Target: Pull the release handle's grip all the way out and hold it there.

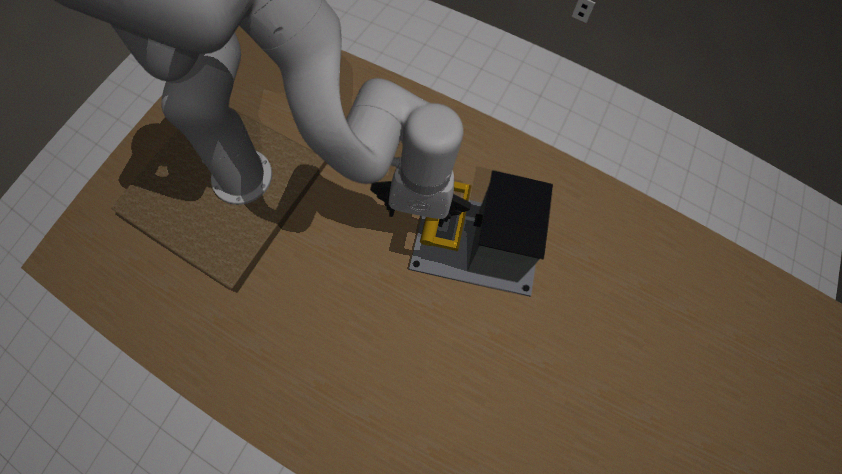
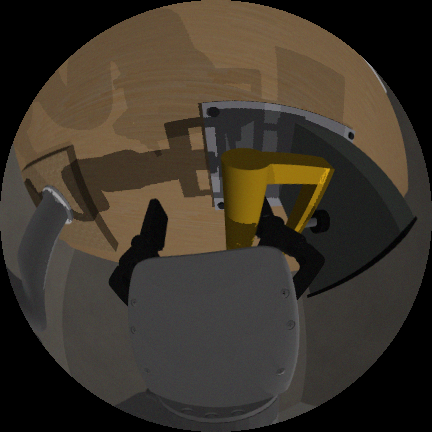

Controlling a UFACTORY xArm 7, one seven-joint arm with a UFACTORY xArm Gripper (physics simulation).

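The yellow release handle (image 1: 444,242) (image 2: 245,190) is a loop with a thick round grip on the side away from the dark box (image 1: 515,214) (image 2: 355,195). A short length of grey rod (image 2: 311,223) shows between the loop and the black collar (image 1: 477,220) (image 2: 322,221) on the box. My gripper (image 1: 416,217) (image 2: 203,200) is open, one finger on each side of the grip. The finger nearer the box reaches into the loop, close to the grip; the other stands well apart from it. The gripper's body hides part of the handle.
The box stands on a grey base plate (image 1: 471,279) (image 2: 272,108) with dark bolts at its corners. The arm's base stands on a raised board (image 1: 229,259) at the left of the wooden table (image 1: 365,365). A tiled floor (image 1: 64,376) surrounds the table.
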